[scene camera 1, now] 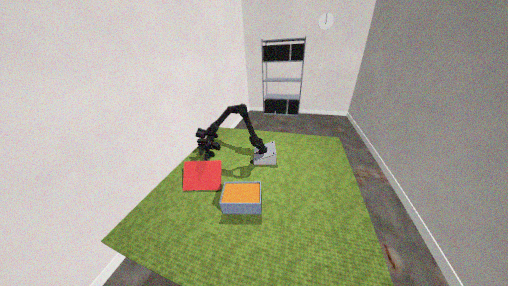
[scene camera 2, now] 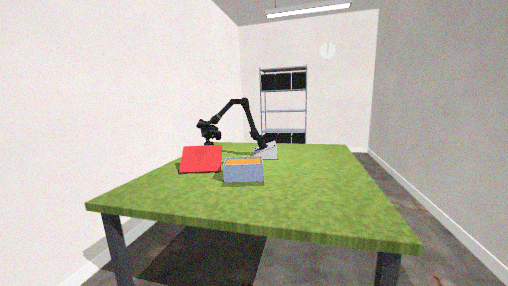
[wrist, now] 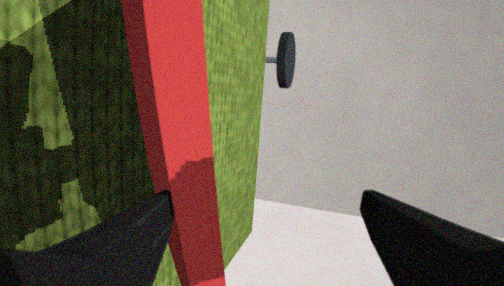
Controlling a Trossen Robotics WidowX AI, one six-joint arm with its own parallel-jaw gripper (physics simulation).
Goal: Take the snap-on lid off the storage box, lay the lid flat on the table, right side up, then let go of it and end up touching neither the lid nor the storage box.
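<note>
The red lid (scene camera 1: 202,175) (scene camera 2: 201,159) (wrist: 182,100) is off the box and tilted. Its near edge is low at the table, its far edge is raised, and its smooth face is turned up and towards the scene cameras. The storage box (scene camera 1: 241,207) (scene camera 2: 243,173) is blue-grey, stands upright and open to the right of the lid, and shows orange inside. My gripper (scene camera 1: 207,154) (scene camera 2: 208,143) (wrist: 269,201) is open at the lid's raised far edge, with nothing held between the fingers. In the wrist view the left fingertip is at the lid's edge and seems to touch it; the right finger is well apart.
The green table top (scene camera 1: 310,235) (scene camera 2: 300,210) bears everything. The arm's grey base (scene camera 1: 267,156) (scene camera 2: 267,151) stands behind the box. A white wall runs along the left side. A shelf rack (scene camera 1: 283,39) (scene camera 2: 283,68) stands at the far wall.
</note>
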